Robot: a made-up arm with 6 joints.
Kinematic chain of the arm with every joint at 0, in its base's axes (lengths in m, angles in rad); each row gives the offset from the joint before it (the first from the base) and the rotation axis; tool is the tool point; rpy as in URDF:
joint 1: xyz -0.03 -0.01 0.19 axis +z
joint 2: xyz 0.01 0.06 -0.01 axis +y
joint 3: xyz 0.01 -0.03 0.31 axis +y
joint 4: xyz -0.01 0 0.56 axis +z
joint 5: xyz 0.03 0.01 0 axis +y
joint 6: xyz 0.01 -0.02 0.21 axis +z
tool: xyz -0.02 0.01 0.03 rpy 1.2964 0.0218 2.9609
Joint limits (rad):
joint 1: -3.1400..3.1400
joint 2: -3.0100..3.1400
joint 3: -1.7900..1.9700
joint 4: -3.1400..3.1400
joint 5: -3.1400..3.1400
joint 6: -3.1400..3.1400
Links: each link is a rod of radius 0.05 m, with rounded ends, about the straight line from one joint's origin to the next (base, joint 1, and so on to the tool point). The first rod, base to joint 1, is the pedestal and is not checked.
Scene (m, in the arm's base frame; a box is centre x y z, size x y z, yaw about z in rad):
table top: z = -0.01
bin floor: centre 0.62 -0.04 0 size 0.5 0.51 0.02 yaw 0.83
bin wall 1: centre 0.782 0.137 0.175 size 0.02 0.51 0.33 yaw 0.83
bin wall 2: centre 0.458 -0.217 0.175 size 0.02 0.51 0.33 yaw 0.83
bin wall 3: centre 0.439 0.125 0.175 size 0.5 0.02 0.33 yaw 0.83
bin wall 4: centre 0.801 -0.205 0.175 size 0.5 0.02 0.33 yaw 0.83
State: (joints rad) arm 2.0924 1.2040 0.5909 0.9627 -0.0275 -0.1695
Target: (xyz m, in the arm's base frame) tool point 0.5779 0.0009 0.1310
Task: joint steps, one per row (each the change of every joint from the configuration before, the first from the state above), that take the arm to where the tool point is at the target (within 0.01 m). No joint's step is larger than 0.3 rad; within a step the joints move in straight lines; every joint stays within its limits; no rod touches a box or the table.
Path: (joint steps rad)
1: -0.2636 -0.1708 0.0914 -0.1262 0.1918 -0.0026
2: -0.2636 -0.1708 0.0914 -0.1262 0.1919 -0.0026
3: -0.2637 -0.1708 0.0914 -0.1262 0.1918 -0.0025
4: -0.2636 -0.1708 0.0913 -0.1262 0.1919 -0.0026
5: -0.2636 -0.1708 0.0914 -0.1262 0.1918 -0.0026
6: -0.2636 -0.1708 0.0914 -0.1262 0.1918 -0.0026
7: -0.2637 -0.1707 0.0914 -0.1262 0.1919 -0.0026
8: -0.2636 -0.1708 0.0914 -0.1262 0.1918 -0.0025
9: -0.0013 0.1647 0.1248 0.0030 -0.0097 0.0004
10: -0.0014 0.1647 0.1248 0.0031 -0.0097 0.0004

